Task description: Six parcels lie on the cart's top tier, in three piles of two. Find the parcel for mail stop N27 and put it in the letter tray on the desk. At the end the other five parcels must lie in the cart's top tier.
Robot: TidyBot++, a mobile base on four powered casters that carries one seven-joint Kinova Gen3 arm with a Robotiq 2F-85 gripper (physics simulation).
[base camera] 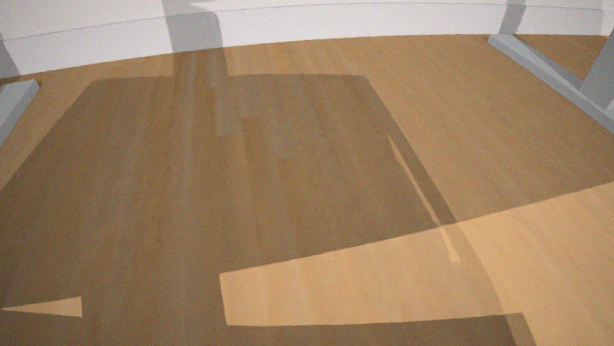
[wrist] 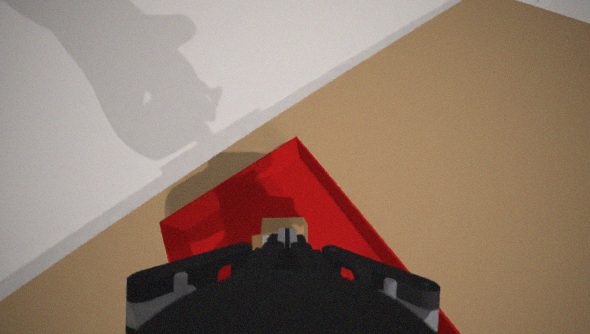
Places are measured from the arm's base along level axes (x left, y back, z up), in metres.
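Pixels of known places: gripper, fingertip midpoint: (wrist: pixel 286 240).
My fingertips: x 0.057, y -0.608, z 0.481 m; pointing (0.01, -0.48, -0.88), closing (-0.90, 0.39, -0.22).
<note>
Ahead of a thing's pixels: the offset from my fingertips to its top centre. "spot": to the spot under its first point. Level surfaces: height alone.
My gripper (wrist: pixel 286 240) is shut at the lower middle of the wrist view, with its fingertips together and nothing between them. Its fingers stand in front of a tan parcel @[dx +0.027, dy -0.013, dz -0.105 m] (wrist: pixel 280 223) in the red letter tray @[dx +0.035, dy +0.021, dz -0.095 m] (wrist: pixel 332 220). The parcel's top part shows just beyond the fingertips, and a lighter tan edge with a bit of white label shows at their left. The fingers and gripper body hide the rest, and no print can be read. The gripper body also covers the near part of the tray. The cart's top tier and the other parcels do not show.
The tray stands on the tan desk @[dz -0.158 m] (wrist: pixel 450 125), near its edge along a pale wall (wrist: pixel 280 45) that carries the arm's shadow. In the base camera view, grey metal feet (base camera: pixel 15 100) @[spot: dx -0.653, dy -0.151, dz -0.859 m] (base camera: pixel 550 77) stand left and right on the wood floor @[dz -0.878 m] (base camera: pixel 300 200), before a white baseboard (base camera: pixel 350 20).
</note>
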